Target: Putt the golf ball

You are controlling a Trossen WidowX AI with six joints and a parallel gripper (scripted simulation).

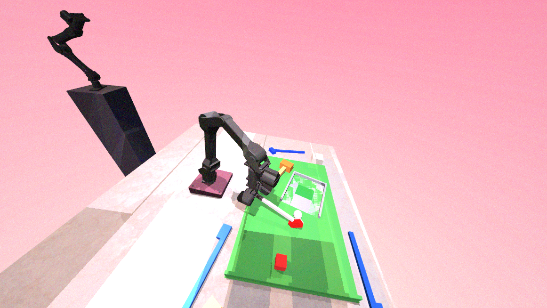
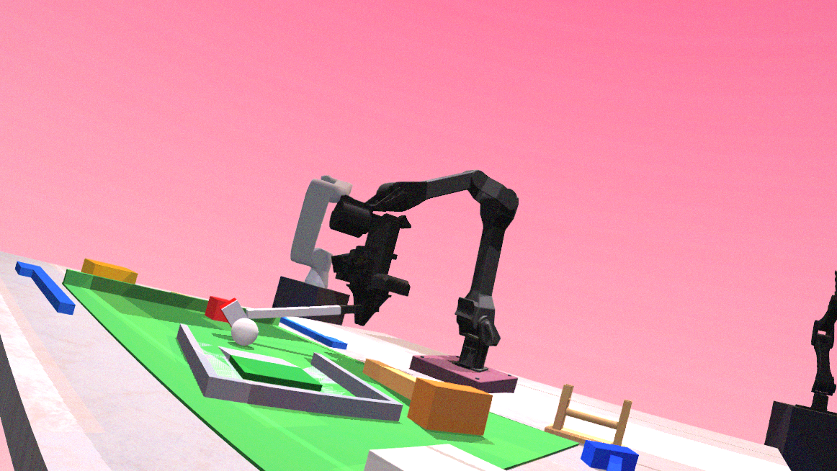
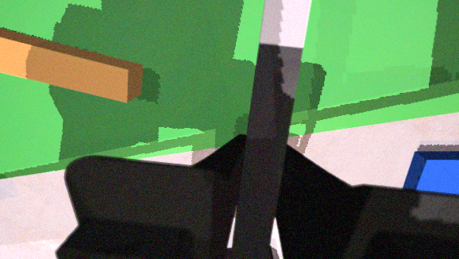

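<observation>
My gripper tip is now 11 cm short of the red putter and 5 cm to the left of it. Also, from my gripper tip: red block (25 cm to the right, 11 cm ahead, 5 cm below); then wooden ladder (44 cm to the left, 4 cm below, 2 cm ahead); then white golf ball (22 cm ahead, 6 cm to the right, 5 cm below).
</observation>
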